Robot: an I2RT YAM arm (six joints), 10 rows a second.
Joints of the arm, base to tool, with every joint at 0 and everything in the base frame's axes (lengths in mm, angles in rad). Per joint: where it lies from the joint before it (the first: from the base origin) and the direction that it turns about. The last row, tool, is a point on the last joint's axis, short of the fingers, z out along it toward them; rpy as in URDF.
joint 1: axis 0 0 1 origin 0.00 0.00 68.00
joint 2: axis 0 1 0 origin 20.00 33.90 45.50
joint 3: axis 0 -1 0 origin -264.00 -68.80 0.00
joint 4: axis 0 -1 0 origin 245.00 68.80 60.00
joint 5: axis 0 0 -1 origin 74.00 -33.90 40.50
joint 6: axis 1 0 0 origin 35.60 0.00 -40.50
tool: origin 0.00 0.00 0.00 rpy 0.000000 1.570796 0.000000
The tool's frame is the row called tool.
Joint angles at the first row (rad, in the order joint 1, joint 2, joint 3, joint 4, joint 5, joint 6):
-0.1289, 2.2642, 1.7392, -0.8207, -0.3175, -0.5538
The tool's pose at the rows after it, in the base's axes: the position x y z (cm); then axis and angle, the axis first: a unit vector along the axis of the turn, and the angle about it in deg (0 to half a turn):
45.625, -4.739, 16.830, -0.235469, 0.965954, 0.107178, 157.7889
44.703, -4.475, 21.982, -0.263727, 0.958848, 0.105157, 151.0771
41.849, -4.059, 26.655, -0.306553, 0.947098, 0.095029, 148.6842
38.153, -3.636, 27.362, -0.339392, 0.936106, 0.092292, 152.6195
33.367, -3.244, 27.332, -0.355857, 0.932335, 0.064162, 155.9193
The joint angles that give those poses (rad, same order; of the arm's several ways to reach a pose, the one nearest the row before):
-0.1289, 2.2230, 1.7747, -0.8253, -0.3328, -0.5568
-0.1289, 2.1096, 1.7825, -0.8375, -0.3757, -0.5874
-0.1289, 1.9703, 1.7566, -0.9186, -0.3896, -0.6671
-0.1289, 1.8519, 1.6387, -0.9985, -0.3729, -0.7561
-0.1289, 1.6801, 1.4394, -1.0094, -0.3055, -0.8083

